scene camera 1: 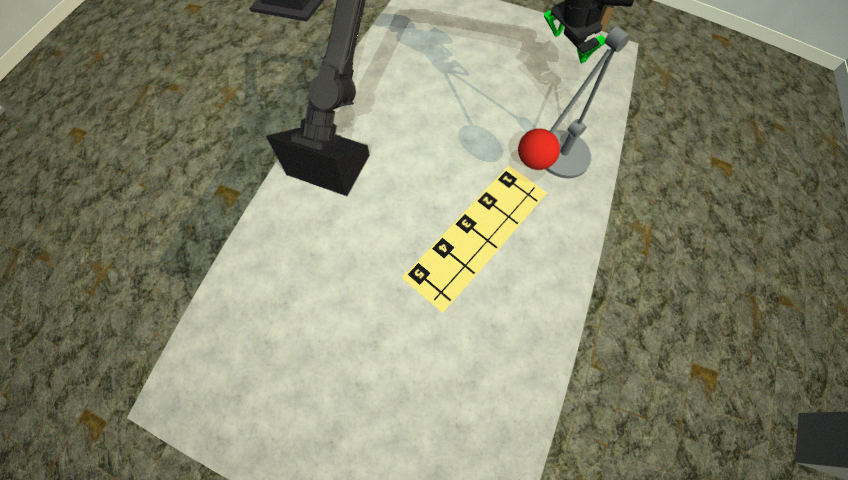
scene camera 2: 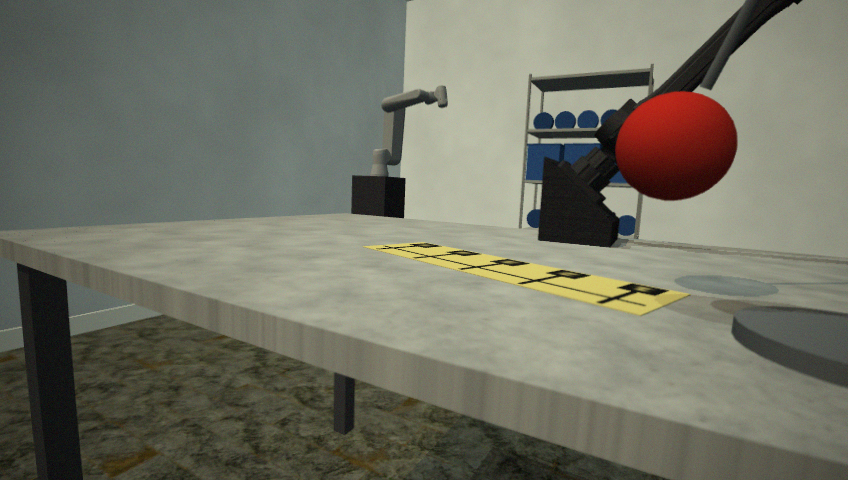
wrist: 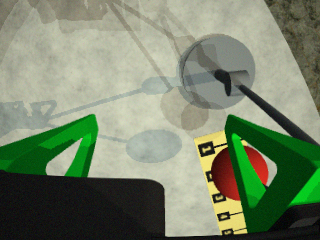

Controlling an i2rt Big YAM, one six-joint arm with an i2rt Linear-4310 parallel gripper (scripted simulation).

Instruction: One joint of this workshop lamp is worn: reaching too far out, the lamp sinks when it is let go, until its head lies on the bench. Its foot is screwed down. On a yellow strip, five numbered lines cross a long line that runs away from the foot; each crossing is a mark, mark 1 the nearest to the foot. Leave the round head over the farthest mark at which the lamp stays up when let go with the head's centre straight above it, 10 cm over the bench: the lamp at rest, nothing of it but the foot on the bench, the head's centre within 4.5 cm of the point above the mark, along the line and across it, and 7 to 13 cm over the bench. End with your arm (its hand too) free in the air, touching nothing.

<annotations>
same spot on yellow strip: [wrist: 228, 212] = [scene camera 1: 452, 248]
same spot on round red lamp head: [wrist: 222, 174] = [scene camera 1: 536, 128]
</annotations>
